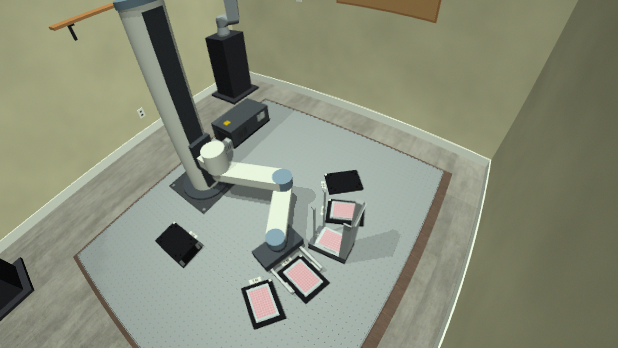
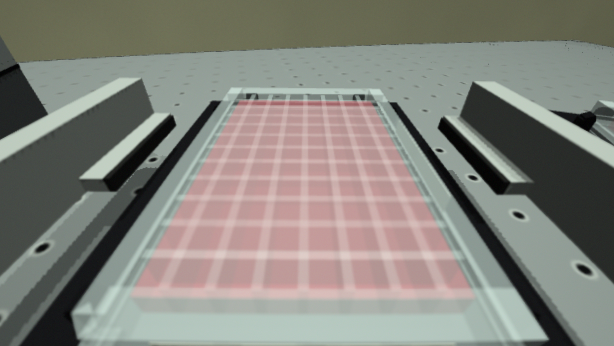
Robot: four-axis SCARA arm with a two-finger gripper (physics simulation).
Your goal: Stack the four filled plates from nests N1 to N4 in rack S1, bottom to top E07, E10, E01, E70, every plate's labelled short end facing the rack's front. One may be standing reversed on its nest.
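Places are measured from the arm's base along level axes (x left, y ahead, z down), in centimetres.
Where they show: gripper, fingertip midpoint: [image 1: 307, 280] [image 2: 307, 102]; arm's base, link origin: [image 1: 207, 181].
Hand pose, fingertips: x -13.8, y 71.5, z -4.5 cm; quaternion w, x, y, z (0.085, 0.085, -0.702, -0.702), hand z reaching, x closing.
Note:
Each offset is from my fingertips to the top centre of the thing. "pt": to the spot under its first point.
A filled plate with a pink grid @[dx +0.7, dy -2.4, dz +0.6 cm] [image 1: 303, 275] [image 2: 305, 200] lies flat in a black nest @[dx +0.7, dy -2.4, dz +1.1 cm] [image 1: 315, 291] [image 2: 125, 227] in front of the arm. My gripper [image 1: 307, 280] [image 2: 307, 102] is open and empty; its fingers stand on either side of this plate, with a gap on each side. Rack S1 @[dx +18.3, dy -0.5, dz -25.9 cm] [image 1: 351, 235] stands to the right, with a pink plate @[dx +18.4, dy +0.1, dz -2.4 cm] [image 1: 329, 240] at its bottom. Another pink plate @[dx -15.8, dy -8.6, dz +0.6 cm] [image 1: 263, 302] lies in a nest at the lower left, and one more @[dx +35.3, dy -4.1, dz +0.6 cm] [image 1: 342, 210] in a nest behind the rack. Plate labels and nest numbers are not readable.
A black nest without a plate @[dx +50.0, dy -13.4, dz +1.1 cm] [image 1: 344, 181] lies beyond the rack. A black fixture @[dx -19.4, dy -52.2, dz -3.7 cm] [image 1: 177, 243] lies to the left on the perforated table. A dark box @[pt dx +48.7, dy -75.8, dz -8.2 cm] [image 1: 242, 122] stands behind the arm's column [image 1: 165, 90]. The rack's upright wall rises close to the gripper's right side.

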